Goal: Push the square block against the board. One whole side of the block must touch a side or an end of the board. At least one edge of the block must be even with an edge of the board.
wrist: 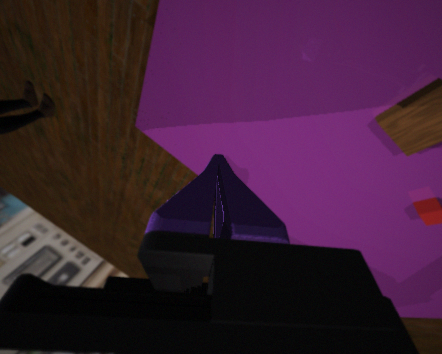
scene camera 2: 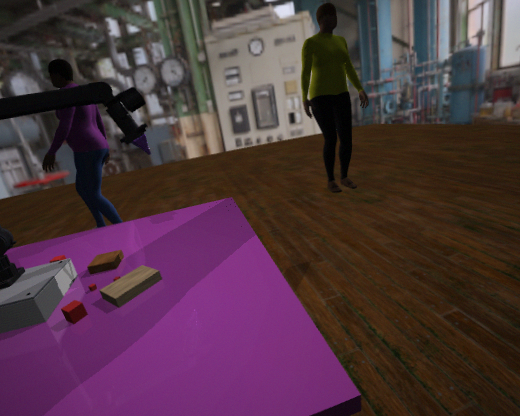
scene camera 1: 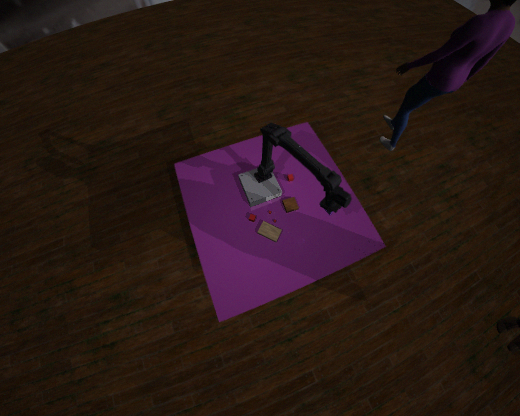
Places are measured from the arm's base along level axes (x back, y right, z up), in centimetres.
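Pixels of known places: gripper, fingertip midpoint: [wrist: 217, 161] [scene camera 2: 149, 154] [scene camera 1: 330, 214]; arm's base at its link origin: [scene camera 2: 4, 281] [scene camera 1: 263, 175].
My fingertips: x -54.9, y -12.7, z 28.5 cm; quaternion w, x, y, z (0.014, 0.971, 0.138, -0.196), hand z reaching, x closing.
Note:
Ahead of a thing's pixels: the offset from my fingertips to its top centre.
The square block @(dz -33.2, dx +25.9, dy +4.9 cm) [scene camera 1: 290, 204] [scene camera 2: 105, 262] [wrist: 417, 120] is dark brown wood and lies flat on the purple table in front of the arm's base. It is partly cut off at the right edge of the wrist view. The board @(dz -33.2, dx +15.3, dy +29.2 cm) [scene camera 1: 270, 231] [scene camera 2: 131, 286], a longer piece of lighter wood, lies flat a short way from the block. A gap separates them, and their sides are turned at different angles. My gripper [scene camera 1: 331, 207] [scene camera 2: 148, 151] [wrist: 217, 161] is shut and empty, high above the table and well off to the block's side. The board does not show in the wrist view.
One red cube @(dz -32.3, dx +30.3, dy +35.3 cm) [scene camera 1: 252, 217] [scene camera 2: 74, 311] lies near the board, another @(dz -32.3, dx +45.9, dy -7.5 cm) [scene camera 1: 290, 177] [scene camera 2: 58, 259] [wrist: 428, 211] beside the grey base [scene camera 1: 250, 187] [scene camera 2: 20, 312]. Two tiny red cubes @(dz -34.7, dx +28.3, dy +21.4 cm) [scene camera 1: 270, 212] @(dz -34.7, dx +20.5, dy +21.7 cm) [scene camera 1: 274, 220] [scene camera 2: 92, 287] [scene camera 2: 117, 278] lie between the base, block and board. People stand beyond the table [scene camera 1: 215, 270].

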